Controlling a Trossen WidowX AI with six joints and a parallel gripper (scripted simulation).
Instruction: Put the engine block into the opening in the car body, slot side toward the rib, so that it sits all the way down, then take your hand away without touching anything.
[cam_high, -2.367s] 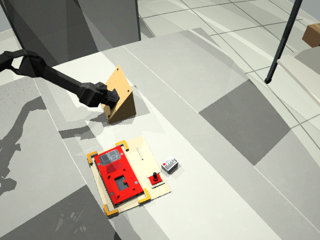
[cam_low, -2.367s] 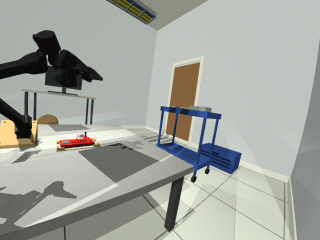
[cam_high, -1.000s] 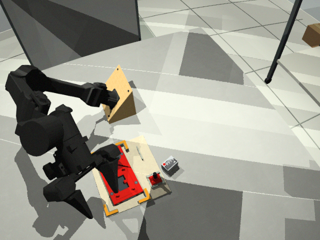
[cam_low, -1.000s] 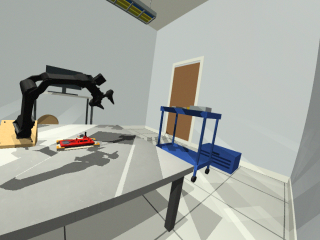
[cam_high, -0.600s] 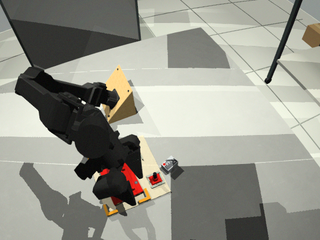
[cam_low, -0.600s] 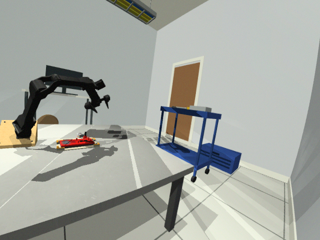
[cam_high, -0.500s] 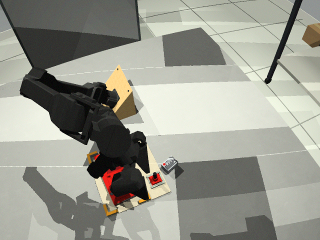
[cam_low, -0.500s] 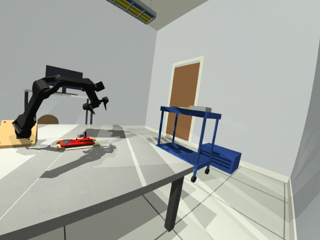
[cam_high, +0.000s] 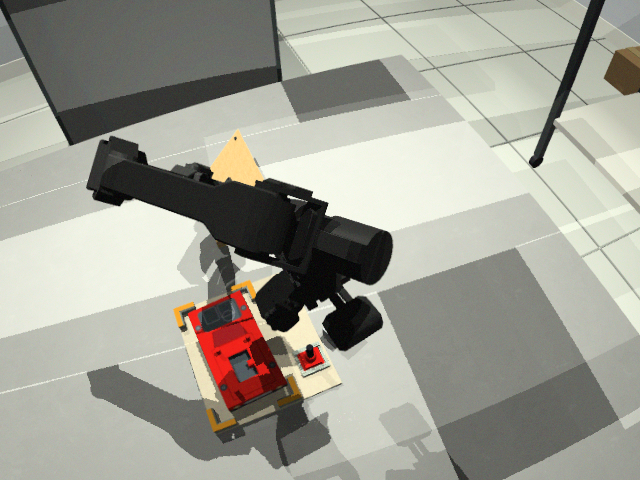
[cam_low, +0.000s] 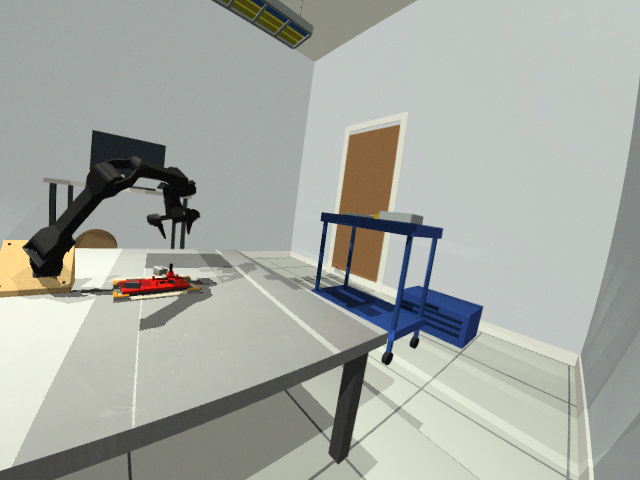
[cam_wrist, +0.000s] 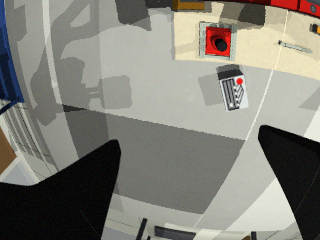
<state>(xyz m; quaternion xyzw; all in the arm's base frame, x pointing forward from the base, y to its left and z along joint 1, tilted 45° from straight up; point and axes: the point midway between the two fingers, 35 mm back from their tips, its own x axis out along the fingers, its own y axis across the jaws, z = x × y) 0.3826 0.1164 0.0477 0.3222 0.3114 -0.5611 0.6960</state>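
Now: the grey engine block 5 cm behind my gripper tip, 3 cm to the left of it and 15 cm below it.
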